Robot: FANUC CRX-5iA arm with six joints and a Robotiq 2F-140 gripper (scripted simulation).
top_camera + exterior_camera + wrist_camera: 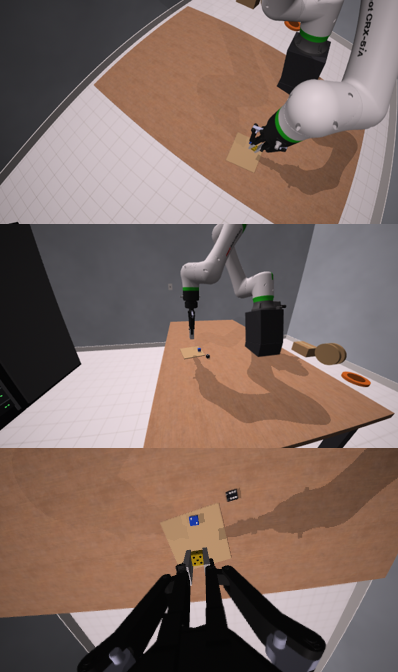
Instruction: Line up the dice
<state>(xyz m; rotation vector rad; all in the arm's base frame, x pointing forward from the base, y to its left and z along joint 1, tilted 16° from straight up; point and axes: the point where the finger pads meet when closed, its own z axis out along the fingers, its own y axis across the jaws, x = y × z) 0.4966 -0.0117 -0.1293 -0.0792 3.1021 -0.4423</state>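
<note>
My gripper is now 130 mm above the tan mat. Round my hand: blue die 50 mm behind, 120 mm below; then yellow die 20 mm below; then black die 90 mm behind, 80 mm to the left, 130 mm below.
</note>
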